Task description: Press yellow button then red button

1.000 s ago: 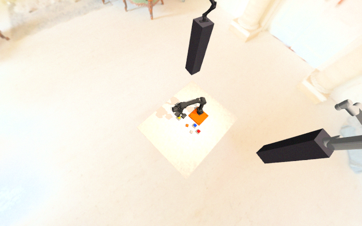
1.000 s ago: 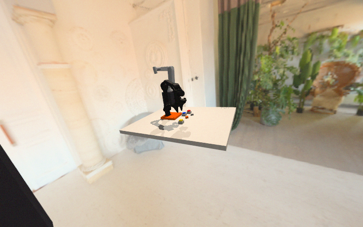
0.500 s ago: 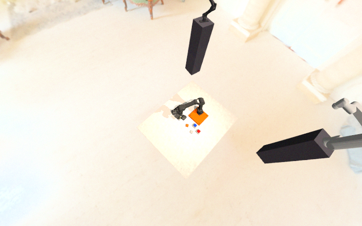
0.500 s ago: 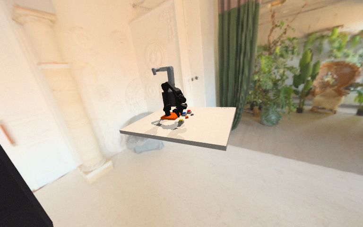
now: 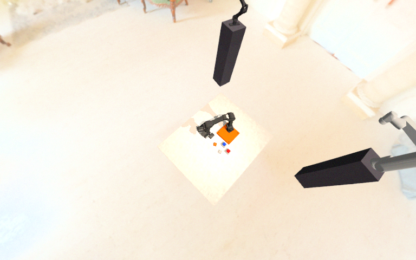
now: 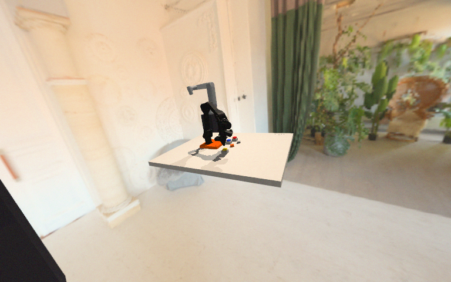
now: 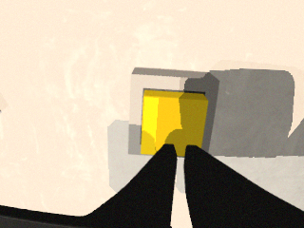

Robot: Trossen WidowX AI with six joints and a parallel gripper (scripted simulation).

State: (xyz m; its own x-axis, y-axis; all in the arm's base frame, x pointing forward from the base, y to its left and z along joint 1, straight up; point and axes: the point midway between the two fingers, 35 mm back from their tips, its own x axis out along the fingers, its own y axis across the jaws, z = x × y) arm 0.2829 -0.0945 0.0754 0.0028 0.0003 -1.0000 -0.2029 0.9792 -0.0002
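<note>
Now: gripper tip 3 cm above the yellow button. The rest, counted from my gripper tip: pale block (3 cm behind, 25 cm to the left, 6 cm below); then small orange block (3 cm behind, 15 cm to the left, 6 cm below); then blue button (12 cm behind, 21 cm to the left, 3 cm below).
</note>
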